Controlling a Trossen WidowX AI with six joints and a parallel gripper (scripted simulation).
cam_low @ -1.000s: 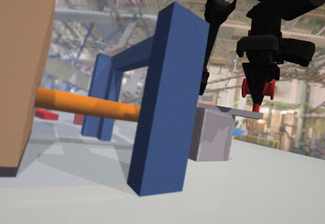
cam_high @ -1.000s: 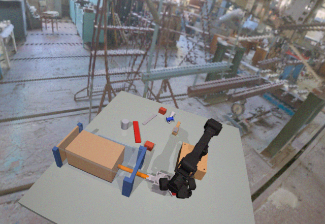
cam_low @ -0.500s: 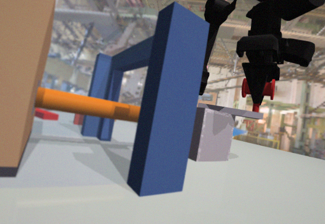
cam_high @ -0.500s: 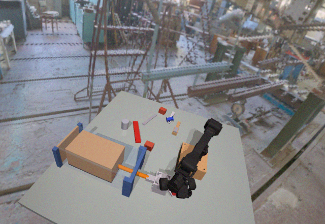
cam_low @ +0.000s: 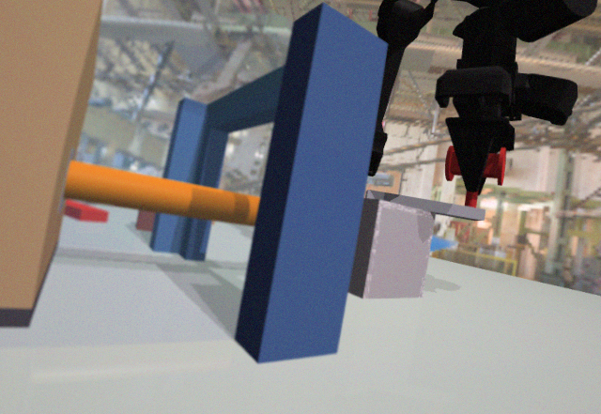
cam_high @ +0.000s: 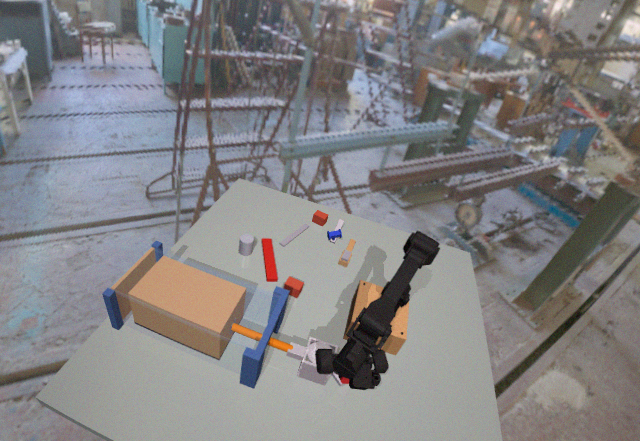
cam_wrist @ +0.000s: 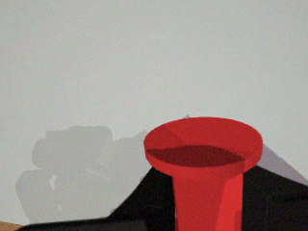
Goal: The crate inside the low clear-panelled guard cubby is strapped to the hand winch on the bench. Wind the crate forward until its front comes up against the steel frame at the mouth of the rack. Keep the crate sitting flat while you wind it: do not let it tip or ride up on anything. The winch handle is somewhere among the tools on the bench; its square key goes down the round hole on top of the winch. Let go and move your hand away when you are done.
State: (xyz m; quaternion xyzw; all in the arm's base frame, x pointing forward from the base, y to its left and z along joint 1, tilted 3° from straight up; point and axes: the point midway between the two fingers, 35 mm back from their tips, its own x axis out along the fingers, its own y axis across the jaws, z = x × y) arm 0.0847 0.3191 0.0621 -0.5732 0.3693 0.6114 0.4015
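The blue steel frame is 240 mm ahead of my gripper tip, 50 mm to the right of it and 10 mm below it. From my gripper tip the other things lie so: winch handle with red knob: 30 mm ahead, 20 mm to the right, 10 mm below; then grey winch: 70 mm ahead, 70 mm to the right, 80 mm below; then red bar: 400 mm ahead, 430 mm to the right, 110 mm below.
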